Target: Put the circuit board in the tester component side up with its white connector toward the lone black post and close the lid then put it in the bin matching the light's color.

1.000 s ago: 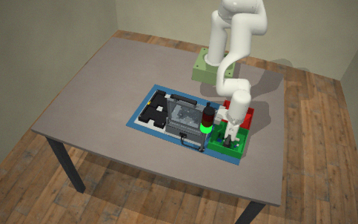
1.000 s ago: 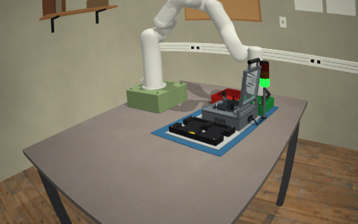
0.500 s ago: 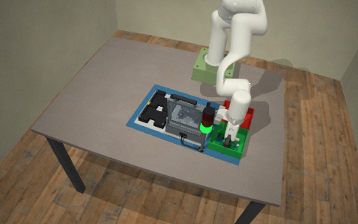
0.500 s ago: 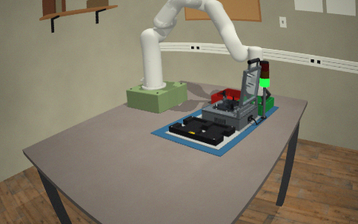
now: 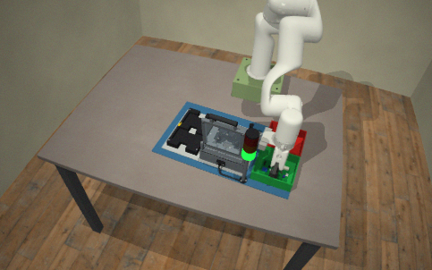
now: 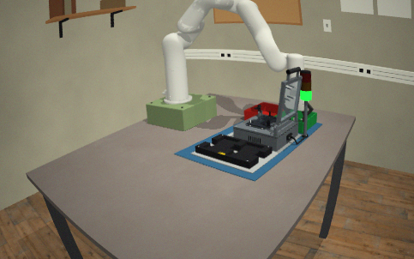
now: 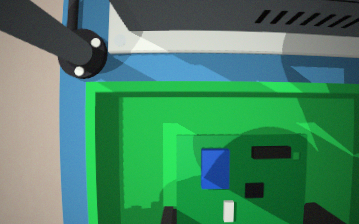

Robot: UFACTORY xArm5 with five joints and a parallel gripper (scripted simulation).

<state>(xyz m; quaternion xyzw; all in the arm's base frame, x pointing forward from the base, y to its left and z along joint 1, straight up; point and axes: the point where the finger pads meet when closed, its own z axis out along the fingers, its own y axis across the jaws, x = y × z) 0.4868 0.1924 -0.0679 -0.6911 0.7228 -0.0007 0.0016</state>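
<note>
Now: the green bin right at my hand. Also, from my hand: nest: 50 mm behind, 190 mm to the right, 50 mm above; then green circuit board: 10 mm below; then red bin: 150 mm behind, 10 mm to the left.
</note>
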